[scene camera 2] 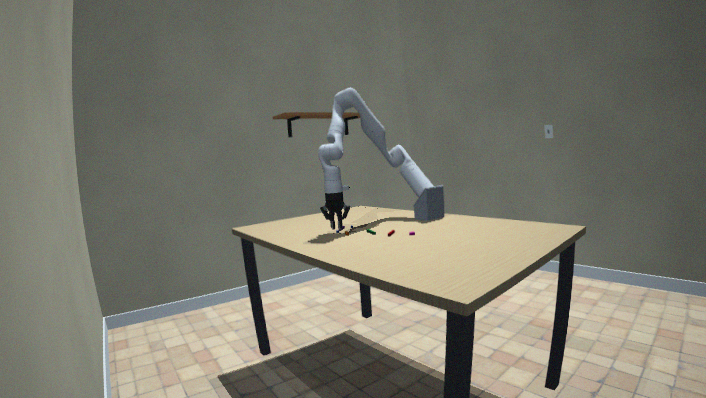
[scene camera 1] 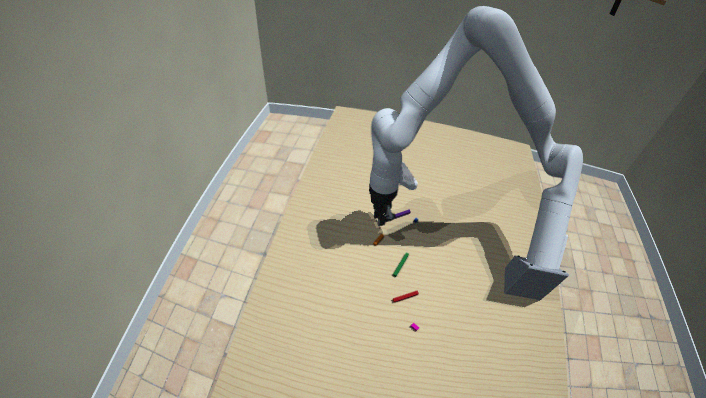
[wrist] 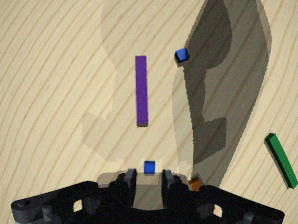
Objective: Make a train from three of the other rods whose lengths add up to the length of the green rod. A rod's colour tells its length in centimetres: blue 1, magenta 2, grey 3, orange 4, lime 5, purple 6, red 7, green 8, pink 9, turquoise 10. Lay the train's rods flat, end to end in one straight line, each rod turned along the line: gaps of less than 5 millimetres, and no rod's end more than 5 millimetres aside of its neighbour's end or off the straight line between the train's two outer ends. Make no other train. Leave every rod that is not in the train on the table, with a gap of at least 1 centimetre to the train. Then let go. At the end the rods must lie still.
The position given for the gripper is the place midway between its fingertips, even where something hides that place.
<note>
In view: the gripper [wrist: 149,179] and a purple rod [wrist: 140,61].
</note>
